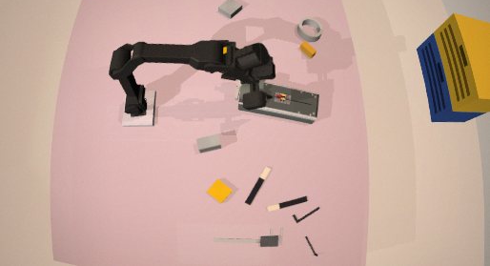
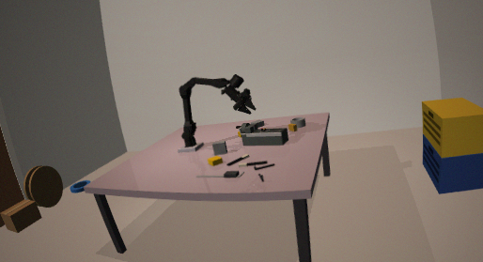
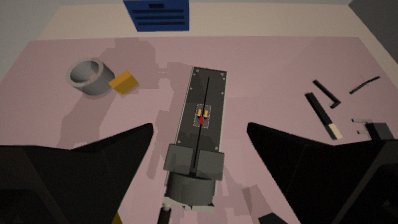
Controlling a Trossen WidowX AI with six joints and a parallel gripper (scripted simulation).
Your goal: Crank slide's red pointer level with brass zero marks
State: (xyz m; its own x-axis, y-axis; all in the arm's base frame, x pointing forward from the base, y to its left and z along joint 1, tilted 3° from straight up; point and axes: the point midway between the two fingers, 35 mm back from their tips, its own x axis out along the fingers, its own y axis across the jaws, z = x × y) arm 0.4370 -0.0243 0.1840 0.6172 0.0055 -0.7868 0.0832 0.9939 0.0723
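My gripper tip is now 120 mm past the dark crank handle, 100 mm above it and 70 mm to the right of it. Round my gripper tip: orange block: 200 mm to the left, 190 mm ahead, 170 mm below; red pointer: 110 mm below, 40 mm ahead, 10 mm to the right.
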